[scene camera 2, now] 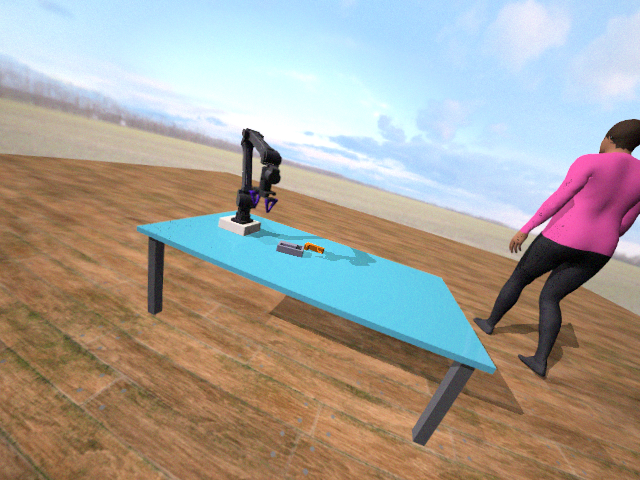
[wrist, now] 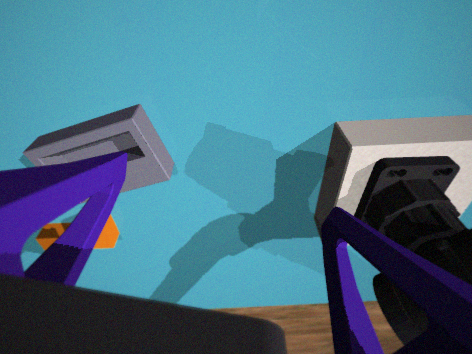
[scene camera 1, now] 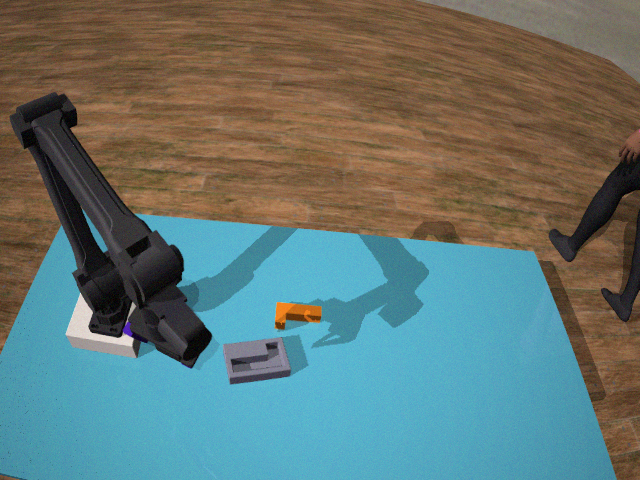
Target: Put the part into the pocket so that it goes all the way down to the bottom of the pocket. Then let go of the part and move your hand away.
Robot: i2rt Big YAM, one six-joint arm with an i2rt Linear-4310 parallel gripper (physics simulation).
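Note:
The orange L-shaped part lies on the table behind the grey block in the first scene view, outside the pocket. In the wrist view a finger partly hides it. The grey block stands on the table with its L-shaped pocket facing up. My gripper is wide open, with nothing between its purple fingers. It hangs above the table between the arm's base and the block, apart from block and part. In the first scene view the arm hides most of the fingers.
The arm's white base stands at the left end of the blue table, close to the gripper's right finger in the wrist view. A person in a pink top stands beyond the table's right end.

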